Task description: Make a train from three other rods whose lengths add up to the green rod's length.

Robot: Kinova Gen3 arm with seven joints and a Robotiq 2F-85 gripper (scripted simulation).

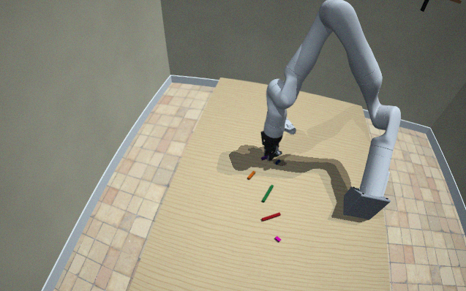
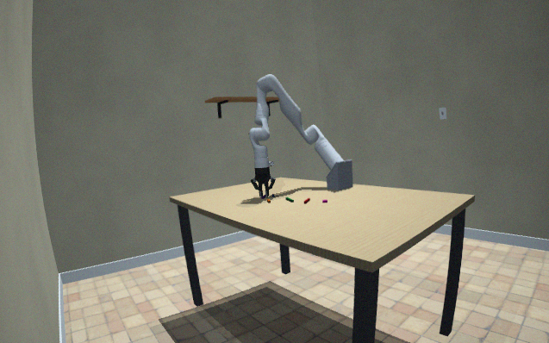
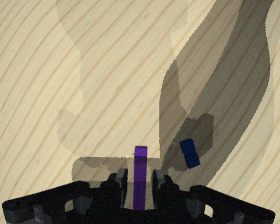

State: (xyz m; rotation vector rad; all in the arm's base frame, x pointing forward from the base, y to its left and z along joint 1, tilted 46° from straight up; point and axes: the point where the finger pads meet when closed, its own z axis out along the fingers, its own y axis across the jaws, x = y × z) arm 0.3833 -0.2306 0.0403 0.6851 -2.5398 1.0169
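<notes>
Now: the purple rod 1 cm below my hand. The rest, counted from my hand: green rod 2 cm behind, 17 cm to the left, 1 cm below; then orange rod 6 cm ahead, 10 cm to the left, 1 cm below; then red rod 4 cm behind, 27 cm to the left, 1 cm below.
</notes>
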